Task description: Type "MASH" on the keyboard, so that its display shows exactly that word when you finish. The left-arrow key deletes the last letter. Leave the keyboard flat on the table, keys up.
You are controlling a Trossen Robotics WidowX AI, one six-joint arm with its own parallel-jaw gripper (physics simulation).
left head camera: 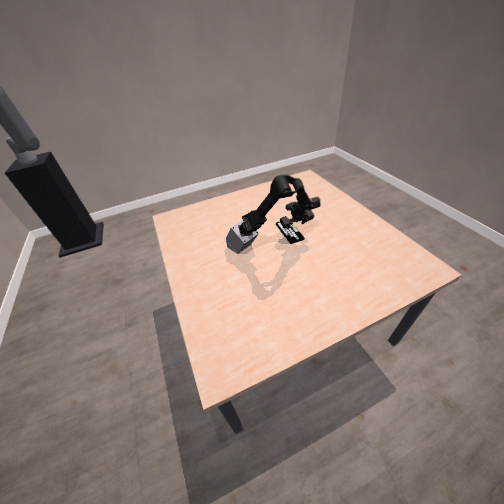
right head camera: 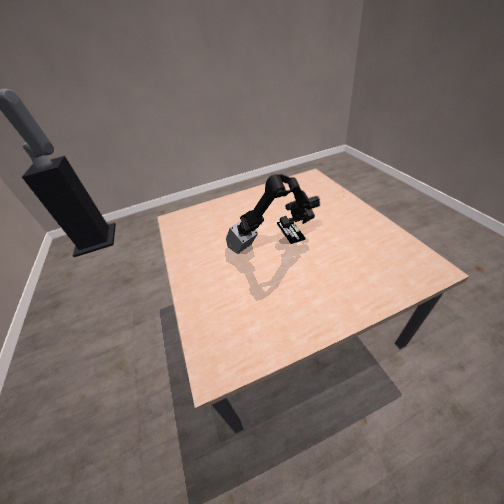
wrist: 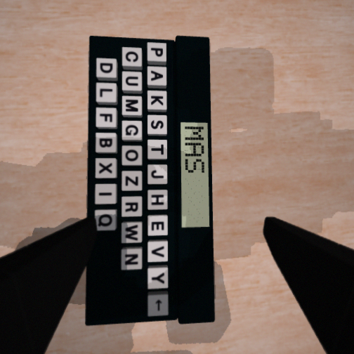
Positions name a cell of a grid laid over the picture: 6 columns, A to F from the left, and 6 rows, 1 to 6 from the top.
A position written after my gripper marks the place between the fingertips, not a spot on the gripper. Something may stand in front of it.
In view: my gripper (wrist: D4) and a black keyboard (wrist: C3).
